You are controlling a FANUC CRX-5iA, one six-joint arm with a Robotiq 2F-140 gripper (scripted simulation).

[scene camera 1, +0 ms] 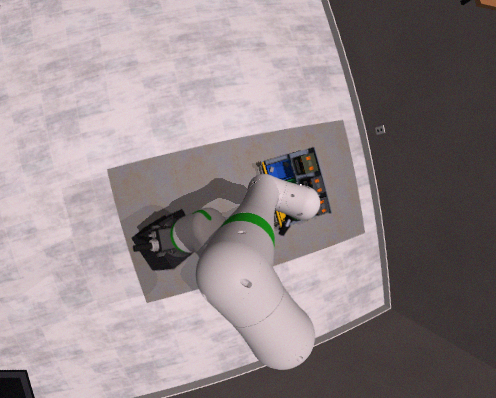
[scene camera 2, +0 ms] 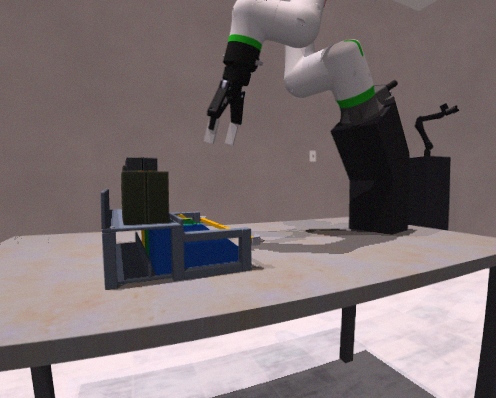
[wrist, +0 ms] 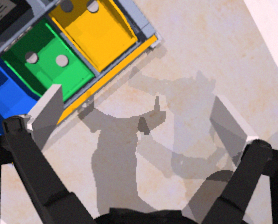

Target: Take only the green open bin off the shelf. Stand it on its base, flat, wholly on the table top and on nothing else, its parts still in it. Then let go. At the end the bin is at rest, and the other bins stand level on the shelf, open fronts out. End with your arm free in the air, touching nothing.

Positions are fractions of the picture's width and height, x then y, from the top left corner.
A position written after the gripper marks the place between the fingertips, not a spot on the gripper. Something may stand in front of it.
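Blue bin (scene camera 2: 0.40, 0.64), visible. Gripper (scene camera 2: 0.44, 0.36), also (wrist: 0.50, 0.46).
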